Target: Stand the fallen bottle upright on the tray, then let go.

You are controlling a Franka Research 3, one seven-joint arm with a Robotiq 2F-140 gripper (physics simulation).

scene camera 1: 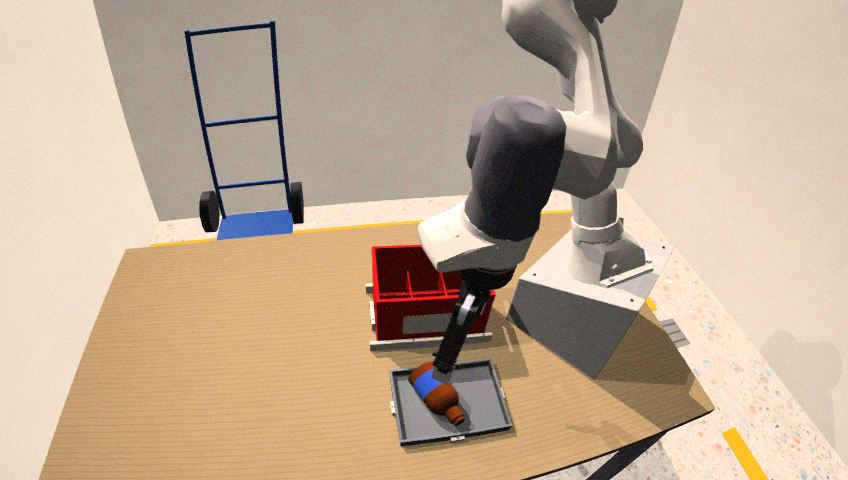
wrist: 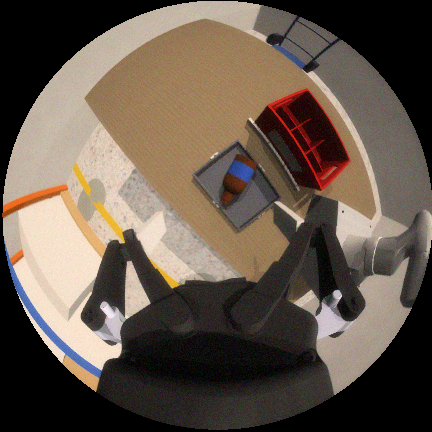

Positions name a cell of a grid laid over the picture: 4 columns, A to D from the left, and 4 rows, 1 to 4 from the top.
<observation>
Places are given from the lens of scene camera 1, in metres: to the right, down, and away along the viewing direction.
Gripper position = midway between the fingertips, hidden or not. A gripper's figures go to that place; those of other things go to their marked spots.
my gripper (scene camera 1: C3): 0.05, 0.16, 0.65
brown bottle (scene camera 1: C4): 0.04, 0.34, 0.86
pale rail (scene camera 1: C3): 0.03, 0.25, 1.04
grey tray (scene camera 1: C4): 0.13, 0.38, 0.94
The marked spots on the pale rail and the brown bottle are 0.20 m apart.
</observation>
